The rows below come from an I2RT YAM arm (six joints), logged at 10 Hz.
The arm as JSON. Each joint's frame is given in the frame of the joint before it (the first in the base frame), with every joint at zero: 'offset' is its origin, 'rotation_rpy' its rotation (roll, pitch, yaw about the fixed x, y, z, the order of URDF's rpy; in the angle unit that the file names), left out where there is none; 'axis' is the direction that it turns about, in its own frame. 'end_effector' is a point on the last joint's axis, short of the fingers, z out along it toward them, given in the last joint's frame.
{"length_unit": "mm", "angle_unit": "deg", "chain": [
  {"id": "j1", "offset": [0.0, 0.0, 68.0], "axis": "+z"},
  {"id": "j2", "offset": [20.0, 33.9, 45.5], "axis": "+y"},
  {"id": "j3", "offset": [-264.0, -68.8, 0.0], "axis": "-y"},
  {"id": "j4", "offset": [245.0, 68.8, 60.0], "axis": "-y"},
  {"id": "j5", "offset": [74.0, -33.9, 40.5], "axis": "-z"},
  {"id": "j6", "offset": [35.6, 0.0, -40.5], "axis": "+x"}
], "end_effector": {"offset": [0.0, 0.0, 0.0], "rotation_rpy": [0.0, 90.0, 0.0]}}
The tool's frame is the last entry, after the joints.
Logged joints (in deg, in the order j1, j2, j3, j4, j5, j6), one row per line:
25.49, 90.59, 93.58, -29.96, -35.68, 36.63
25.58, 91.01, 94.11, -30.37, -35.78, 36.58
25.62, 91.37, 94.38, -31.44, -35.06, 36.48
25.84, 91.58, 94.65, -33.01, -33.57, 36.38
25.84, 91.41, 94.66, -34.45, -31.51, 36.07
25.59, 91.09, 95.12, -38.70, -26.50, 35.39
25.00, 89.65, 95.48, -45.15, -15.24, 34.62
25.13, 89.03, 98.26, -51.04, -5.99, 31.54
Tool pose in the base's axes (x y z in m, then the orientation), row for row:
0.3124, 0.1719, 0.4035, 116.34, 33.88, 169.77
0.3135, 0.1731, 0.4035, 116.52, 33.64, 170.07
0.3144, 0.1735, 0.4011, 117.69, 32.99, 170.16
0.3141, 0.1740, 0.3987, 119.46, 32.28, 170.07
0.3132, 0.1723, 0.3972, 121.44, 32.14, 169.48
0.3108, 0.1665, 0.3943, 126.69, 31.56, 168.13
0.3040, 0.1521, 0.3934, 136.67, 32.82, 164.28
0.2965, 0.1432, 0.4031, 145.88, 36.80, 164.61
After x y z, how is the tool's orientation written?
As angles about the fixed x, y, z axes (roll, pitch, yaw), in degrees.
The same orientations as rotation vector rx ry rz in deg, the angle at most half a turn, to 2 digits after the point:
-12.31, 125.73, 73.38
-12.42, 126.06, 73.47
-11.64, 127.23, 72.56
-10.41, 128.76, 70.88
-8.89, 129.90, 68.37
-4.96, 132.92, 61.91
2.82, 135.91, 47.69
4.44, 136.15, 35.18

